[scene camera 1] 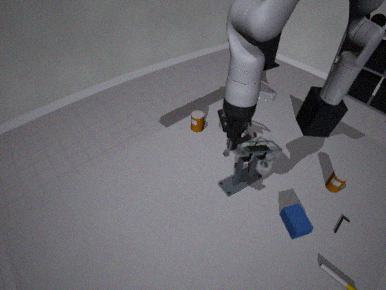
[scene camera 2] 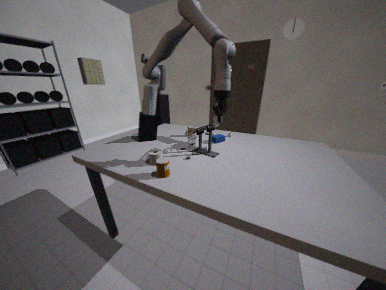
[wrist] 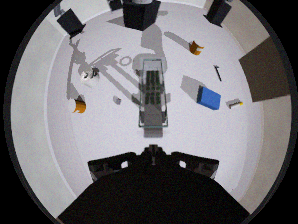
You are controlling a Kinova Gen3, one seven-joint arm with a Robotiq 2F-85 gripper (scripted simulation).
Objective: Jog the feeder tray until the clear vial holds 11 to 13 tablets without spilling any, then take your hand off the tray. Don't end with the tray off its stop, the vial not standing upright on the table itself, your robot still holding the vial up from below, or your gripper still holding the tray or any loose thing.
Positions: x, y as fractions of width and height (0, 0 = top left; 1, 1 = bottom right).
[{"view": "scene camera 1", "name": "my gripper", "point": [0.60, 0.51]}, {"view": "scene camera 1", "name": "blue box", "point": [0.76, 0.75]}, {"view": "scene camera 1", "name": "grey feeder stand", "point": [0.63, 0.62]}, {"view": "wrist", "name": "my gripper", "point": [0.52, 0.67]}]
